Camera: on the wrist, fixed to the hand. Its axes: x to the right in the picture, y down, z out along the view.
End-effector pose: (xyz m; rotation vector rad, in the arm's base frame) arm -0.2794 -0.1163 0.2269 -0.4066 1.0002 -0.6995
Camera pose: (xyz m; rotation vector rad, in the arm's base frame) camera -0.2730 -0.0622 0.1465 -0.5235 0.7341 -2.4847
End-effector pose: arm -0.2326 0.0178 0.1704 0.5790 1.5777 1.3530
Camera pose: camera -0.2882 0.0380 0.2475 -0.7138 1.9644 -0.1461
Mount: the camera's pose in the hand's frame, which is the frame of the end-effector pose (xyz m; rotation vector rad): 0.0145 0.0898 -0.0341 0.5217 0.4769 -1.5568
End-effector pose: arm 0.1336 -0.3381 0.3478 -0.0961 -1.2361 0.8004
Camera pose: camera 0.1205 -0.2522 0.3044 0.9468 -0.3357 -0.3108
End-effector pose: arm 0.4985 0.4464 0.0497 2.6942 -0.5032 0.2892
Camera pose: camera 0.4729 0.3783 0.1141 2.4151 1.8865 0.5581
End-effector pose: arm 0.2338 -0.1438 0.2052 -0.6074 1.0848 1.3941
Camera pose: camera 0.1373 -0.1538 0.2004 -1.0470 0.8479 -0.3852
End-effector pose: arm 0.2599 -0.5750 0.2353 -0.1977 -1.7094 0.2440
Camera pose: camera 0.2907 -0.4831 0.2294 1.3158 -0.8818 -0.4914
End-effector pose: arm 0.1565 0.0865 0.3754 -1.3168 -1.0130 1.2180
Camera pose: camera 0.1868 0.0858 0.2831 -0.1204 -0.8857 -0.0812
